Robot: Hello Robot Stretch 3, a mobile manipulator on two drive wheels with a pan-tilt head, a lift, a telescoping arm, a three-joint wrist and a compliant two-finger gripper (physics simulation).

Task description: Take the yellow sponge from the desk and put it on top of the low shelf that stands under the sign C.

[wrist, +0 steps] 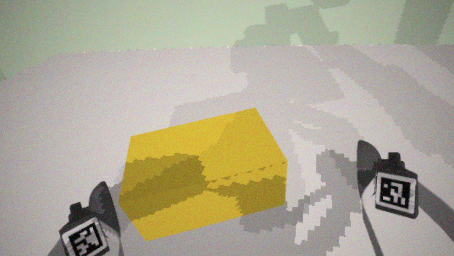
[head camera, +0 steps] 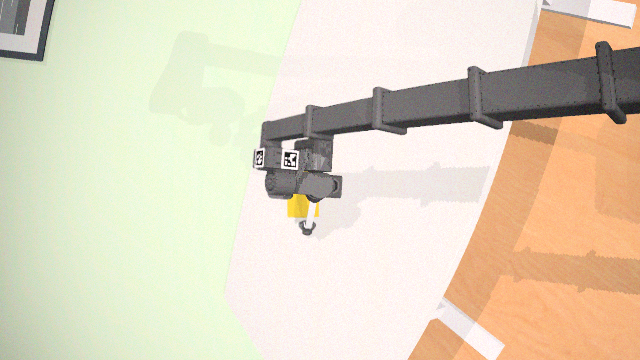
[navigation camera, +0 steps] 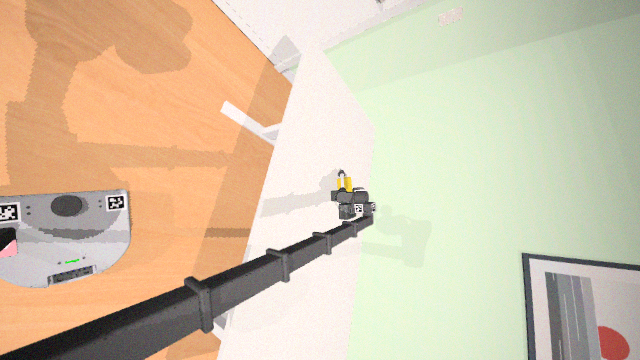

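Where they show: robot's base at its link origin: (navigation camera: 67,204).
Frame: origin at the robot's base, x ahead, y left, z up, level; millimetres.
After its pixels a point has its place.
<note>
The yellow sponge (head camera: 297,206) @[z 765, x 23, y -867 mm] (navigation camera: 348,184) @[z 765, x 14, y -879 mm] (wrist: 210,170) lies on the white desk (head camera: 350,280) @[z 721, x 171, y -719 mm] (navigation camera: 320,125) @[z 720, x 284, y -733 mm] (wrist: 55,120), near the edge by the wall. My gripper (wrist: 234,180) @[z 732, x -24, y -876 mm] is open, with its fingers wide apart. In the wrist view the sponge shows between the two fingers, close to the left finger and with a wide gap to the right one. In the head view the wrist covers part of the sponge and one finger is hidden. The low shelf and the sign C do not show in these views.
My extended arm (head camera: 425,102) @[z 965, x -102, y -325 mm] (navigation camera: 250,272) @[z 966, x -85, y -185 mm] reaches over the desk. A green wall (head camera: 125,250) @[z 1098, x 219, y -1395 mm] (navigation camera: 475,165) @[z 1287, x 77, y -1332 mm] stands along its far side, with a framed picture (head camera: 47,30) @[z 1438, x -380, y -1106 mm] (navigation camera: 527,310) @[z 1441, x -503, y -1052 mm]. White desk legs (head camera: 470,327) (navigation camera: 245,120) stick out over the wooden floor. My base (navigation camera: 112,240) @[z 160, x -144, y -110 mm] stands apart from the desk.
</note>
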